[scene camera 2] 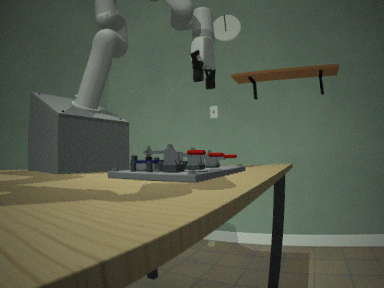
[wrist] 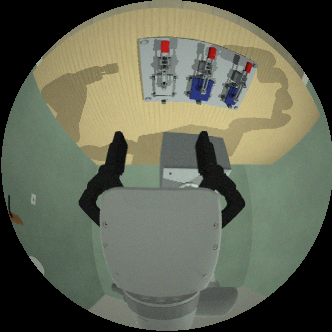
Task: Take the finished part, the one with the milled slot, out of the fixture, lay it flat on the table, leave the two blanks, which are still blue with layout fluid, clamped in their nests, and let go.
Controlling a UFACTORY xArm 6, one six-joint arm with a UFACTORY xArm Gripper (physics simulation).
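Pixels of known places: gripper, between the fingertips: (scene camera 2: 204, 85) (wrist: 160, 136); arm's base, origin of its link: (scene camera 2: 85, 107).
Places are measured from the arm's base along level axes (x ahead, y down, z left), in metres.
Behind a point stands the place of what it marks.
The grey fixture plate (scene camera 2: 150, 176) {x 0.458, y 0.231, z -0.143 m} (wrist: 181, 62) {x 0.460, y 0.224, z 0.096 m} lies on the table with three nests, each with a red-handled clamp. In the wrist view the bare-metal part (wrist: 170, 91) {x 0.359, y 0.208, z 0.115 m} sits in the left nest under its clamp arm; its slot is too small to make out. One blue blank (wrist: 201, 92) {x 0.385, y 0.184, z 0.030 m} sits in the middle nest and another blue blank (wrist: 230, 96) {x 0.392, y 0.199, z -0.075 m} in the right nest, both under clamp arms. In the scene view a blue strip of a blank (scene camera 2: 141, 161) {x 0.396, y 0.201, z -0.102 m} shows between pins. My gripper (scene camera 2: 204, 83) {x 0.437, y -0.033, z 0.145 m} (wrist: 160, 136) {x 0.437, y -0.033, z 0.145 m} is open and empty, high above the fixture.
The wooden table (scene camera 2: 65, 220) {x 0.624, y 0.239, z -0.439 m} (wrist: 120, 45) {x 0.521, y 0.239, z 0.264 m} carries the plate. The robot's grey base box (scene camera 2: 92, 142) {x 0.126, y 0.141, z -0.052 m} (wrist: 192, 147) {x 0.127, y 0.158, z -0.006 m} stands behind the fixture in the scene view. Red clamp handles (scene camera 2: 196, 152) (wrist: 165, 47) stick out opposite the nests. A wooden shelf (scene camera 2: 287, 73) hangs on the wall.
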